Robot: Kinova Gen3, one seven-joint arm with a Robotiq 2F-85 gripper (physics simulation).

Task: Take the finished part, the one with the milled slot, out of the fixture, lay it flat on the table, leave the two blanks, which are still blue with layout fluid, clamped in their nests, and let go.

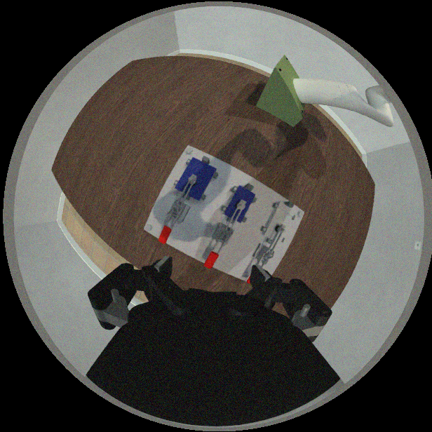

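The fixture [200, 235] is a pale plate on the table, with three nests in a row and a grey toggle clamp with a red handle at each. The larger blue blank [196, 178] sits in the left nest and the smaller blue blank [239, 203] in the middle one, each under its clamp arm. In the right nest a narrow grey strip [270, 216] shows beside the clamp; the finished part's outline and slot are hard to tell from the pale plate. My gripper [211, 270] is open and empty, above the fixture's near edge. Its right finger partly hides the right red handle.
The clamps' red handles [165, 234] [211, 260] point toward my gripper. A green wedge-shaped block [281, 95] with a white arm-like piece [325, 92] stands at the upper right. The dark wooden table [115, 130] surrounds the fixture; shadows fall behind it.
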